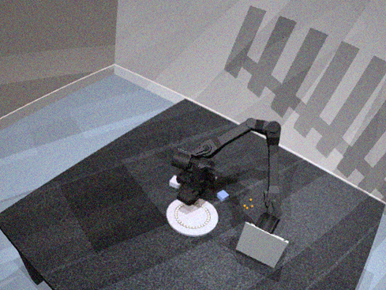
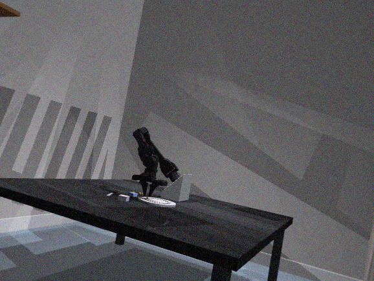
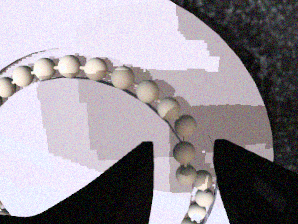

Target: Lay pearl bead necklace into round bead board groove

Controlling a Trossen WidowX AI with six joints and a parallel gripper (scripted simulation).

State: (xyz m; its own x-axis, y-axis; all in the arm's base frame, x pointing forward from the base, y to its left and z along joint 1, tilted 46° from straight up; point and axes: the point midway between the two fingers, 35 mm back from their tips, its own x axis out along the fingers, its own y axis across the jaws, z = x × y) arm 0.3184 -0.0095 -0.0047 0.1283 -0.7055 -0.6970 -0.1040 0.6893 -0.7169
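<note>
My gripper tip is now 5 cm to the right of the round white bead board, 3 cm past it and 2 cm above it. Round my gripper tip: small white block: 13 cm ahead, 5 cm to the right, 1 cm below; then small blue cube: 13 cm to the right, 6 cm behind, 2 cm below; then thin white stick: 18 cm to the right, 8 cm ahead, 2 cm below.
</note>
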